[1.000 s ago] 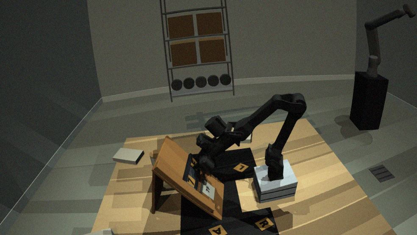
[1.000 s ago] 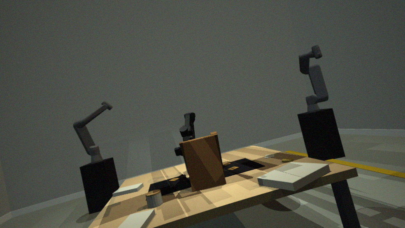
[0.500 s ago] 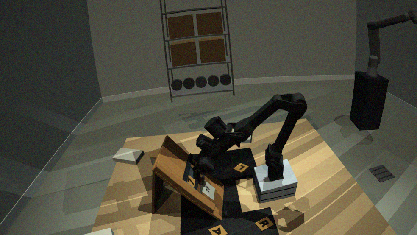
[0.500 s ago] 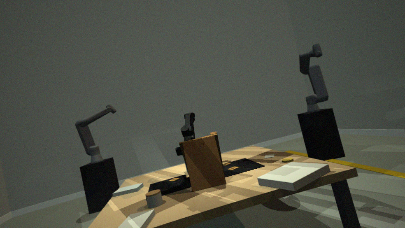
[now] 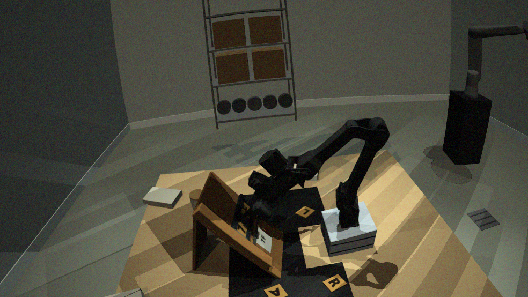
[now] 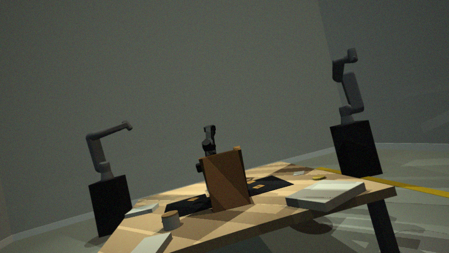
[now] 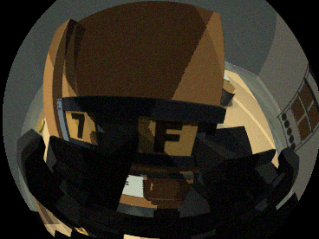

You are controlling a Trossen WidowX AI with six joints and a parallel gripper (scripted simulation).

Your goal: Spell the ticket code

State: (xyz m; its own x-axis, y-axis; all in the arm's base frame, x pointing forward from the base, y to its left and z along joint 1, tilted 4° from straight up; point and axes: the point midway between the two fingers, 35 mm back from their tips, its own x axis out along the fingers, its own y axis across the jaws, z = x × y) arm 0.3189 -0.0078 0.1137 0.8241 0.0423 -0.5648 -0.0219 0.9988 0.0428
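My gripper tip is 60 mm past the white ticket, 60 mm to the right of it and 80 mm above it. Round my gripper tip: card: 240 mm behind, 550 mm to the left, 160 mm below; yellow disc: 10 mm ahead, 600 mm to the left, 150 mm below.
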